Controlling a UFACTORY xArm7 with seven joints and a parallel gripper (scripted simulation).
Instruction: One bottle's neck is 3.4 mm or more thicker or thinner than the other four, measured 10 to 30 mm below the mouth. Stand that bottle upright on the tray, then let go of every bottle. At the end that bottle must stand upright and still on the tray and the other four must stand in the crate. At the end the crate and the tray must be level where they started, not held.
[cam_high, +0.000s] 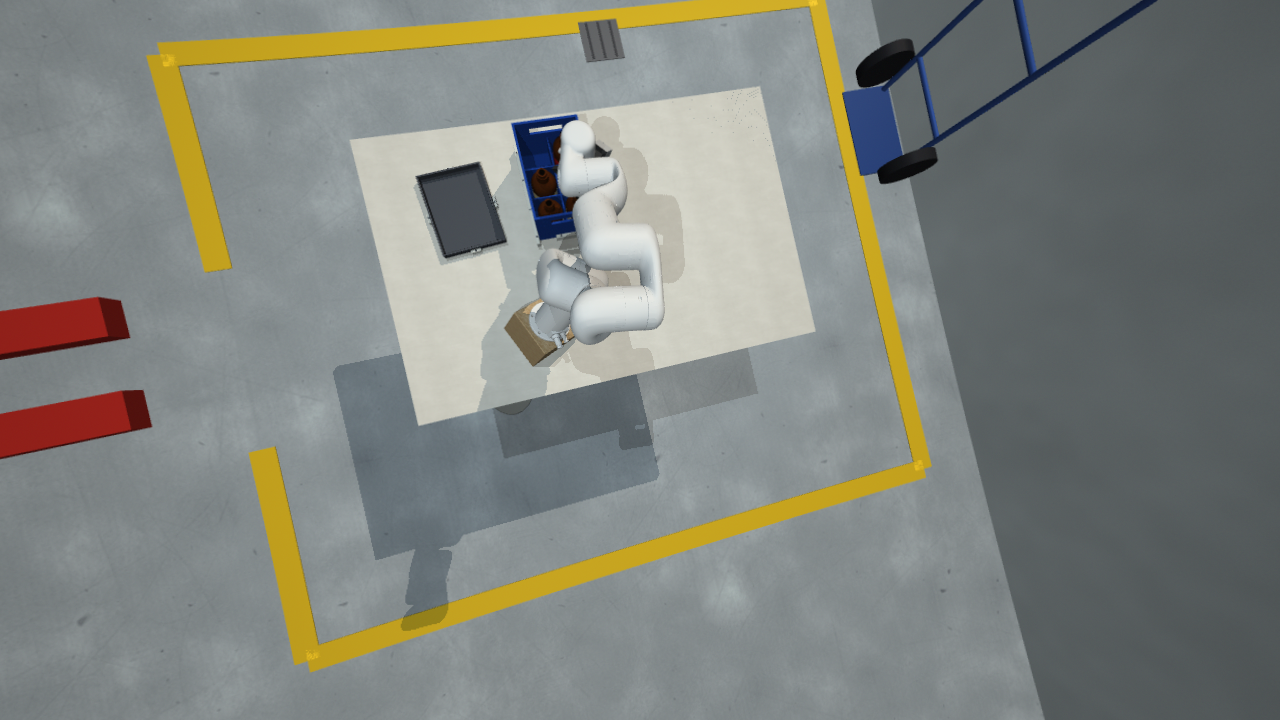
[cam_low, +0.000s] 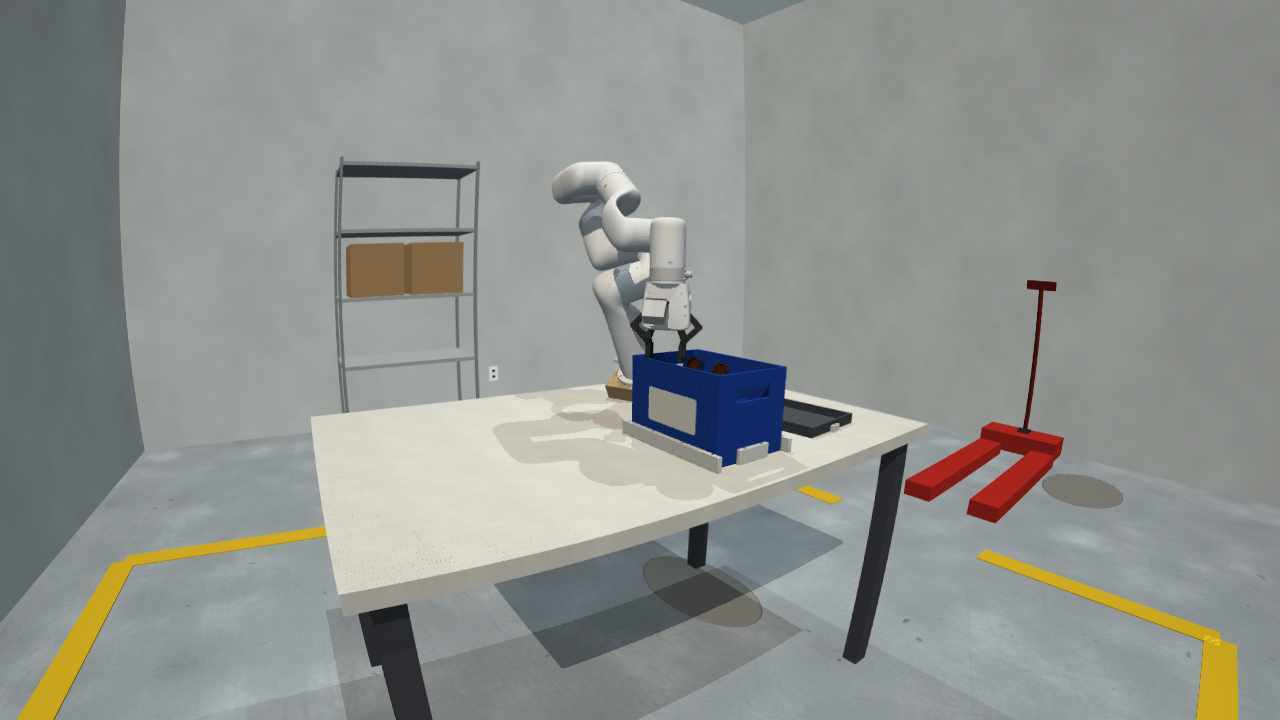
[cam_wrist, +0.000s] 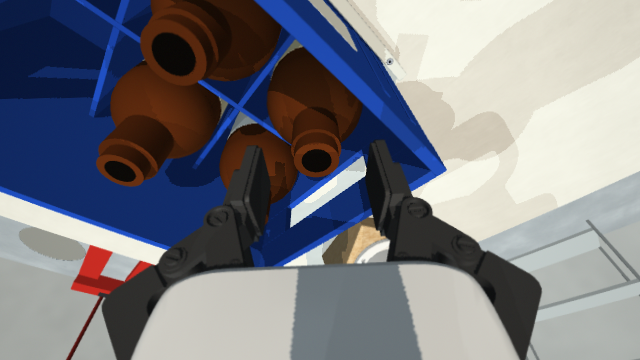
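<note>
Right now the blue crate is 90 mm ahead of my hand, 30 mm to the left of it and 100 mm below it. From my hand the other things lie so: dark grey tray 130 mm ahead, 320 mm to the left, 170 mm below.
</note>
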